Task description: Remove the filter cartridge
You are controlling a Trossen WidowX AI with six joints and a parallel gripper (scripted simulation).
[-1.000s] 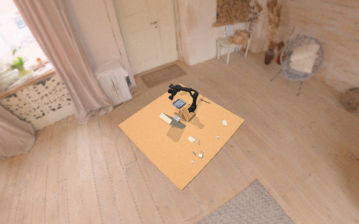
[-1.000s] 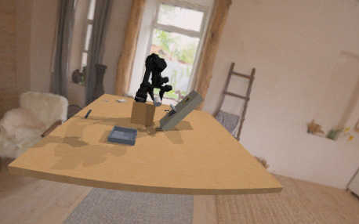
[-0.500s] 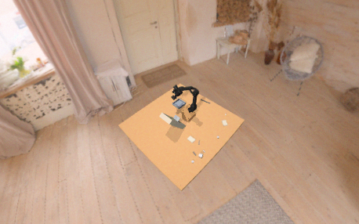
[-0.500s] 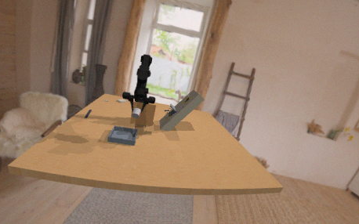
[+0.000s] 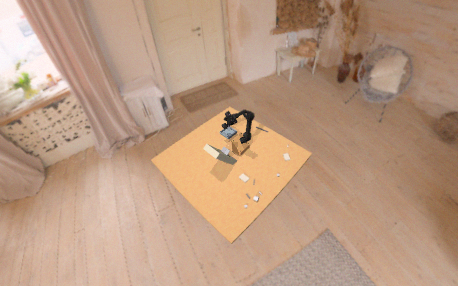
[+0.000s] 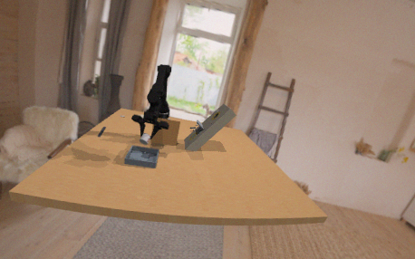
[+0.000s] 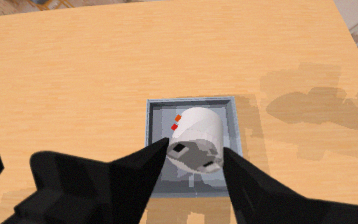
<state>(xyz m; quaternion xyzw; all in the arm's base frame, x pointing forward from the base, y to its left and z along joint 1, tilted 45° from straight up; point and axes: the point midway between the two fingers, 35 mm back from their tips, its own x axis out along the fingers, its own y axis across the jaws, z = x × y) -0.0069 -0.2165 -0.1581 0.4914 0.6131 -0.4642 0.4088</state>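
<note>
Now: the round filter cartridge right at my gripper tip. The rest, counted from my gripper tip: grey service panel 330 mm ahead, 320 mm to the left, 40 mm above; blue-grey tray 110 mm below.
</note>
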